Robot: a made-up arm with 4 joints.
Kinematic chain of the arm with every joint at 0, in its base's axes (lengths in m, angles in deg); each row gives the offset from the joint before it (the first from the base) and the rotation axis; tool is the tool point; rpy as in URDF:
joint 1: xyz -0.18 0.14 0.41 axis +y
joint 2: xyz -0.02 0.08 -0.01 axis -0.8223 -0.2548 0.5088
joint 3: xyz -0.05 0 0 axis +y
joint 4: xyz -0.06 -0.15 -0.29 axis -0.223 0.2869 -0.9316
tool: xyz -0.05 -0.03 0.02 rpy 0 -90 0
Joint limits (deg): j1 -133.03..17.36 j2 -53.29..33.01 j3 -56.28..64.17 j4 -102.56..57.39
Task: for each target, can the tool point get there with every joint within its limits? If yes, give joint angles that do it. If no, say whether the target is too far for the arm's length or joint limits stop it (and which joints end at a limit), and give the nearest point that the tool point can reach.
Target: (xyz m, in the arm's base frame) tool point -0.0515 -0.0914 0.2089
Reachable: yes | joints -58.63 22.38 14.03 -82.90
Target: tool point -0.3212 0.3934 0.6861
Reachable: no: joint limits stop it (at a limit: joint 1, joint 2, joint 3, joint 4) | nearest point -0.5211 0.2591 0.5404 | short by 0.281 m
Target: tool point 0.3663 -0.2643 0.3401
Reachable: no: too far | nearest point 0.1300 -0.0478 0.3526 | short by 0.321 m
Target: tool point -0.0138 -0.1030 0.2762
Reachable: yes | joints -67.18 26.11 5.50 -71.36
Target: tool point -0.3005 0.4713 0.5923
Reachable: no: joint limits stop it (at a limit: joint 1, joint 2, joint 4) | nearest point -0.5283 0.3095 0.4786 | short by 0.302 m
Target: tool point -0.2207 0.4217 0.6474
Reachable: no: joint limits stop it (at a limit: joint 1, joint 2, joint 3, joint 4) | nearest point 0.0277 0.2702 0.6047 | short by 0.294 m
